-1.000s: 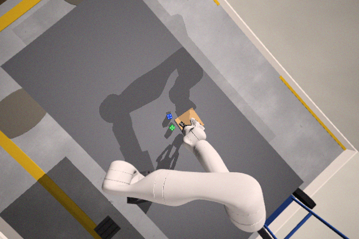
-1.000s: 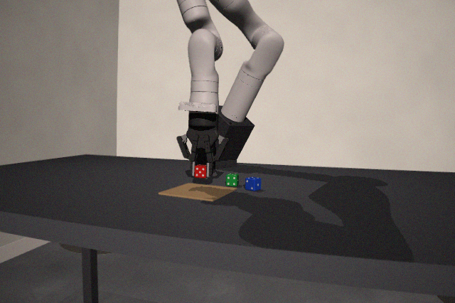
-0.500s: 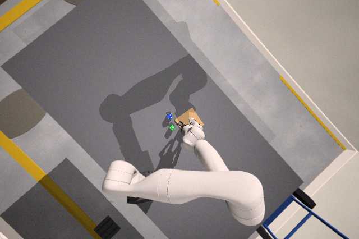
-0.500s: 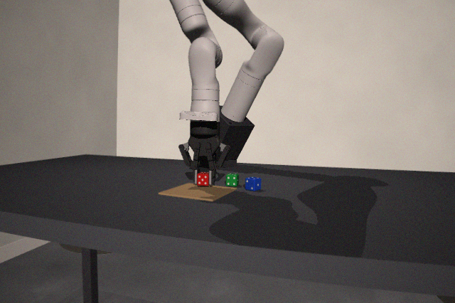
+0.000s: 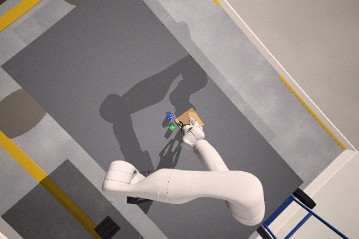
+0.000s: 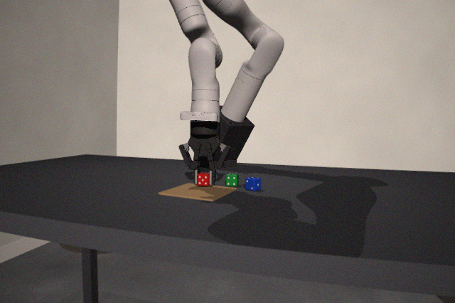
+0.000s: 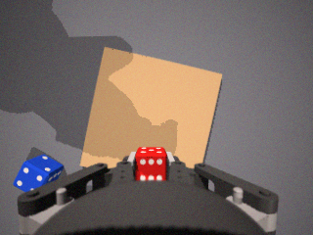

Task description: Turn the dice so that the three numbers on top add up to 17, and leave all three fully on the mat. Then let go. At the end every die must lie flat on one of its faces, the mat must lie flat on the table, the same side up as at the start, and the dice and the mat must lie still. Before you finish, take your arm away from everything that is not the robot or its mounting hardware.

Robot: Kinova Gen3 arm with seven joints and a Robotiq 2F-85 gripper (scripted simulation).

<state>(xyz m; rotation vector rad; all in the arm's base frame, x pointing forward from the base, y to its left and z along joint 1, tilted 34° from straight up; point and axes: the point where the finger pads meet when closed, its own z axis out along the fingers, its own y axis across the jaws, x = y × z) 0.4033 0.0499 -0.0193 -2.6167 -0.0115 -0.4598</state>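
Now: hand right at the red die. Also, from my hand: green die 60 mm to the left, 60 mm behind, 10 mm below; tan mat 40 mm ahead, 30 mm below; blue die 120 mm to the left, 30 mm behind, 10 mm below.
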